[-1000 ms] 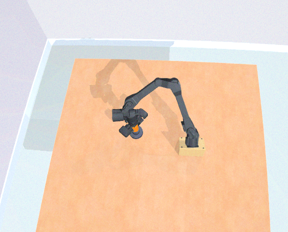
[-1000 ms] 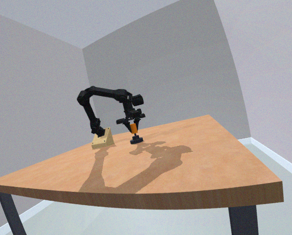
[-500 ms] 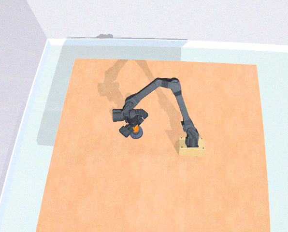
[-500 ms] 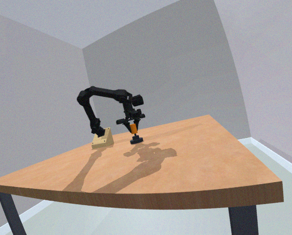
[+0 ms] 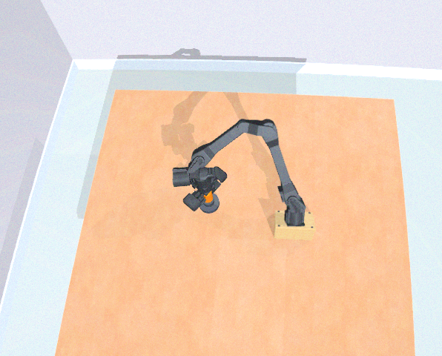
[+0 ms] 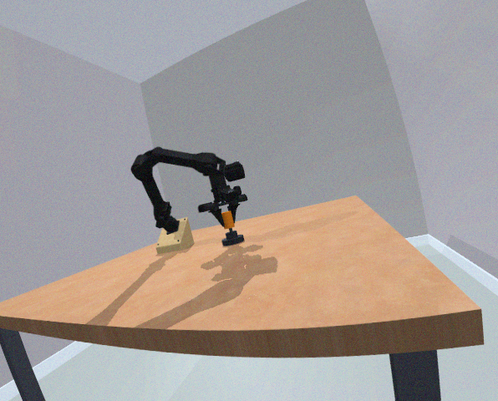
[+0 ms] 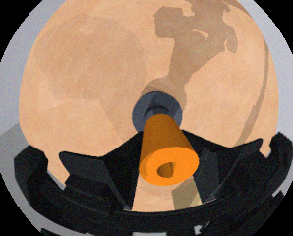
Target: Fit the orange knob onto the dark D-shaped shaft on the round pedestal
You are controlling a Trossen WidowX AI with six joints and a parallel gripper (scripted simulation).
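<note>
Now: gripper tip 20 mm below the orange knob. Also, from my gripper tip: dark round pedestal 40 mm below.
</note>
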